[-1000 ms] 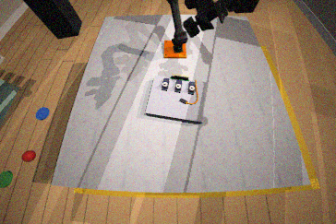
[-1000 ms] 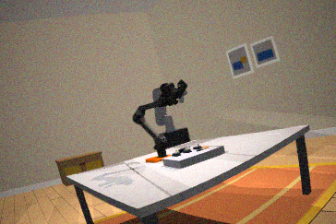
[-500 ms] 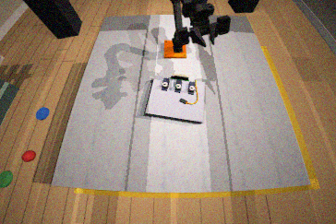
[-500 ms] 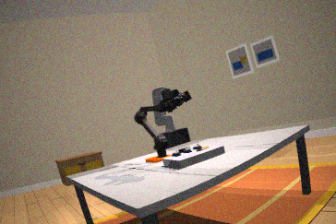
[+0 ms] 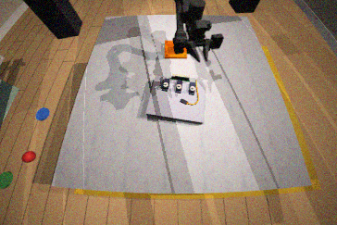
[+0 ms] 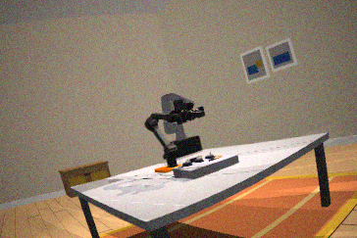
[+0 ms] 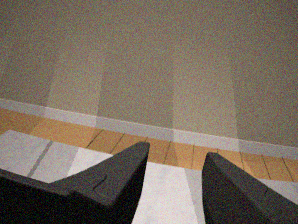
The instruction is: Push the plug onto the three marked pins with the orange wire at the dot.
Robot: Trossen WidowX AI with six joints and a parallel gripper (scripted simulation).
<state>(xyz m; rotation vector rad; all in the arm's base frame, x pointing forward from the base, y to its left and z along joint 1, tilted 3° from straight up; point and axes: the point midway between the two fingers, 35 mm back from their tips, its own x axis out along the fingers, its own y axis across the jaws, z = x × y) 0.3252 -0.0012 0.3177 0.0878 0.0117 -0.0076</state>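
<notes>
My gripper tip is now 300 mm above the grey holder, 100 mm to the left of it and 50 mm short of it.
</notes>
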